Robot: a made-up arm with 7 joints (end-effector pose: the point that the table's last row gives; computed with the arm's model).
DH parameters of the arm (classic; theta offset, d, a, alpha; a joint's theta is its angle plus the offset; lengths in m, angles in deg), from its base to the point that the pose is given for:
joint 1: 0 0.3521 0 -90
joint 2: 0 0 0 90
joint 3: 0 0.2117 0.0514 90
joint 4: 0 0 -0.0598 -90
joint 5: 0 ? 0 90
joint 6: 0 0 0.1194 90
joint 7: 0 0 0 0
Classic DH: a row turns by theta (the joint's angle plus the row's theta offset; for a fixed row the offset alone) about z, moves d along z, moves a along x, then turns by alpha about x.
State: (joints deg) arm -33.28 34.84 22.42 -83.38 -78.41 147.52 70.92
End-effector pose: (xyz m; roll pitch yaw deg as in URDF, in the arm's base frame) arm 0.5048 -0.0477 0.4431 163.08 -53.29 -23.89
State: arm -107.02 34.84 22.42 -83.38 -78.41 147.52 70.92
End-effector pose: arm 0.0955 -0.4979 0.4431 163.08 -53.29 -97.63
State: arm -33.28 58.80 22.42 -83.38 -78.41 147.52 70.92
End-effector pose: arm 0.5033 -0.0468 0.2532 167.45 -29.55 -26.84
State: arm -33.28 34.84 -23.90 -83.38 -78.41 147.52 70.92
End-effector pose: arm 0.3897 -0.3332 0.4009 120.94 -49.99 -28.95
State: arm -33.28 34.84 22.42 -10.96 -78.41 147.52 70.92
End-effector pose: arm 0.3252 -0.0870 0.8158 -46.83 -53.43 174.80
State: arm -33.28 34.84 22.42 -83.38 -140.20 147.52 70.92
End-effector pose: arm 0.4595 -0.0507 0.3501 94.93 -27.75 53.48
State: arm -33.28 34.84 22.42 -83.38 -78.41 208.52 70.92
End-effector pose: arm 0.3979 -0.0280 0.4968 -127.37 -71.58 -36.51
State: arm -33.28 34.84 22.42 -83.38 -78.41 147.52 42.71
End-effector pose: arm 0.5048 -0.0477 0.4431 137.05 -38.63 11.49
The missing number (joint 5, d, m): 0.2784
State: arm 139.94 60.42 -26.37 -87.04 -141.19 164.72 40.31
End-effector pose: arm -0.2045 0.2977 0.1395 134.42 37.84 -142.31
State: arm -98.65 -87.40 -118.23 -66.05 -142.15 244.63 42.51
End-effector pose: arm -0.1430 0.3266 0.2991 61.17 -72.57 -41.59
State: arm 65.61 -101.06 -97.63 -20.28 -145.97 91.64 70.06
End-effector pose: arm -0.1209 -0.5932 0.2203 136.20 -45.67 -136.26
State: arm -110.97 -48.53 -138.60 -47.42 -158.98 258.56 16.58
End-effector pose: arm 0.0226 0.3441 0.5058 127.92 -3.93 -100.99
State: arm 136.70 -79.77 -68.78 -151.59 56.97 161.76 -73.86
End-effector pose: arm 0.2121 0.2427 0.3734 -75.78 -41.00 26.33
